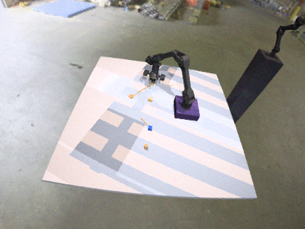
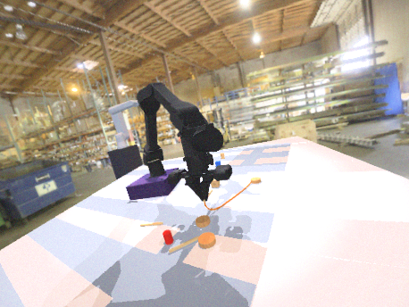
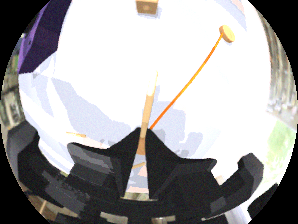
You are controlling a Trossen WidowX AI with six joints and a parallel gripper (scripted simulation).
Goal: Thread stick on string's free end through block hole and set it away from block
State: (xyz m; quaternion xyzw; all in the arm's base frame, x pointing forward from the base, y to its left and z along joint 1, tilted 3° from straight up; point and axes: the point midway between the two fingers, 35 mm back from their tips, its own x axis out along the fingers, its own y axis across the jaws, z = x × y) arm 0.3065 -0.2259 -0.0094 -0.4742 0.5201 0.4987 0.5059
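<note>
Right now my gripper tip is 20 mm past the wooden block, 190 mm to the right of it and 20 mm above it. From my gripper tip the other things lie so: red peg (60 mm behind, 130 mm to the right, 20 mm below); then blue cube (70 mm behind, 470 mm to the left, 20 mm below); then round wooden button (140 mm ahead, 200 mm to the left, 30 mm below).
</note>
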